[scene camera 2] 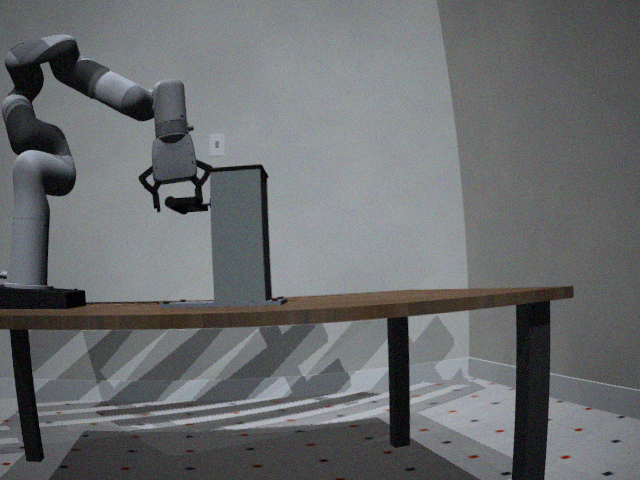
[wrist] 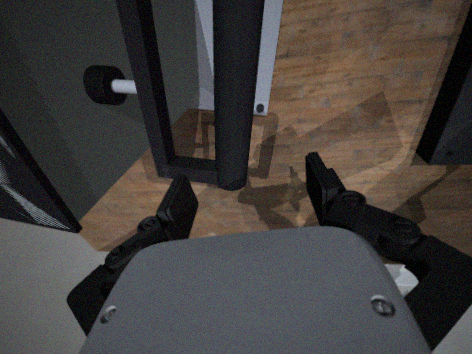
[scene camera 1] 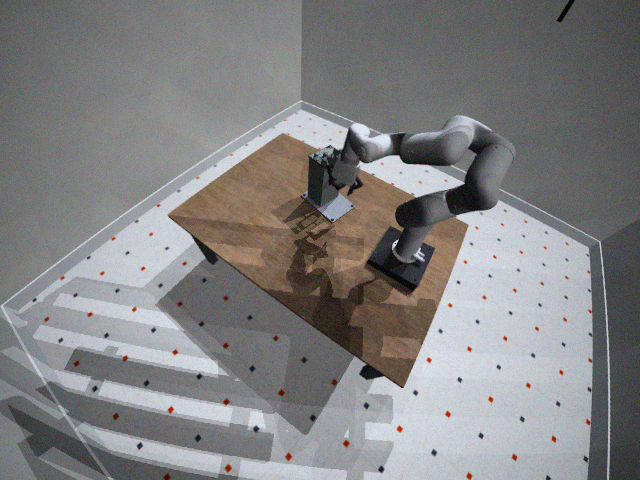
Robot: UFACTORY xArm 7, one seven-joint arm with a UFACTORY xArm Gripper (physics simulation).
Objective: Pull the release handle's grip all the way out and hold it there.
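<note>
The release handle is a black rectangular frame with a thick round grip (wrist: 235,90) (scene camera 2: 178,204), standing out from the side of a tall grey-green box (scene camera 1: 316,178) (scene camera 2: 237,237) (wrist: 50,45). In the wrist view a short pale rod (wrist: 124,86) runs from a black collar on the box to the frame. My gripper (scene camera 1: 343,188) (scene camera 2: 178,203) (wrist: 246,180) is open and points down at handle height. In scene camera 2 its fingers show on either side of the grip, one at the box side. In the wrist view the near end of the grip shows between the fingers, apart from both. The handle is mostly hidden in scene camera 1.
The box stands on a light metal plate (scene camera 1: 338,209) (scene camera 2: 180,304) (wrist: 267,50) with bolts, on the wooden table (scene camera 1: 232,191) (scene camera 2: 413,299). The arm's black base (scene camera 1: 379,258) (scene camera 2: 67,298) (wrist: 457,135) stands on the same table. The box-side finger is close to the box.
</note>
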